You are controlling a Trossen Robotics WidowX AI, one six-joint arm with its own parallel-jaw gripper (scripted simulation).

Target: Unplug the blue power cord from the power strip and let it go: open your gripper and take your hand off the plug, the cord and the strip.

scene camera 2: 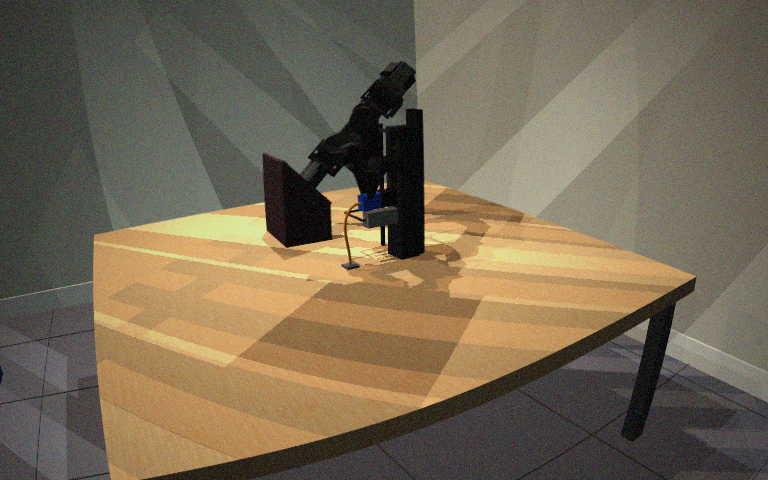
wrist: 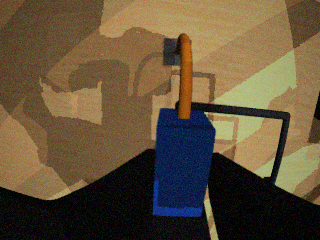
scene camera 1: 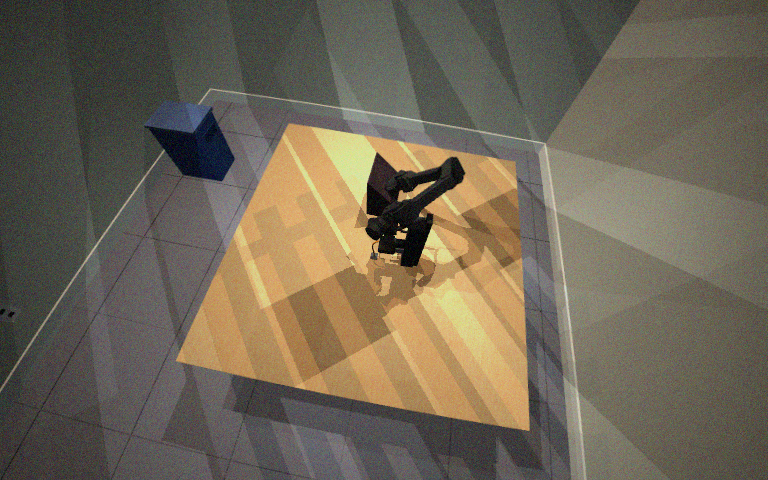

Observation:
In view: the gripper (scene camera 2: 367, 197).
The gripper shows as well in the wrist view (wrist: 181, 160).

